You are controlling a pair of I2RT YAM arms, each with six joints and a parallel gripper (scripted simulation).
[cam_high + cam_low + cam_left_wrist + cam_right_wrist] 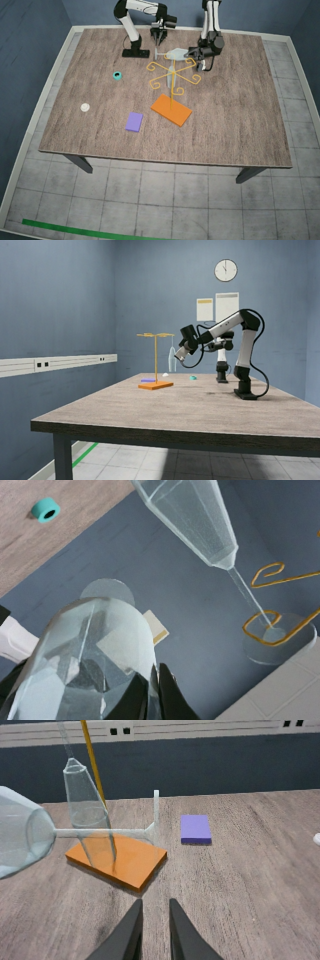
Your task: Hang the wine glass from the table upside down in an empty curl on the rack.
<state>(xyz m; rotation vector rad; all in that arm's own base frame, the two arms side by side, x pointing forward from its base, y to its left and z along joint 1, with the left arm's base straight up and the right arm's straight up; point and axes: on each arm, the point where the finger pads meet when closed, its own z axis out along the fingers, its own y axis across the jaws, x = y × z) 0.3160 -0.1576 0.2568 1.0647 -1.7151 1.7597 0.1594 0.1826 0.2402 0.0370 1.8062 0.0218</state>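
The narrow glass is 80 mm to the right of my left hand, 80 mm ahead of it and 10 mm below it. From my left hand the other things lie so: white round piece: 620 mm to the right, 250 mm below, 140 mm ahead; then yellow wire rack: 190 mm ahead, 90 mm below, 80 mm to the right.
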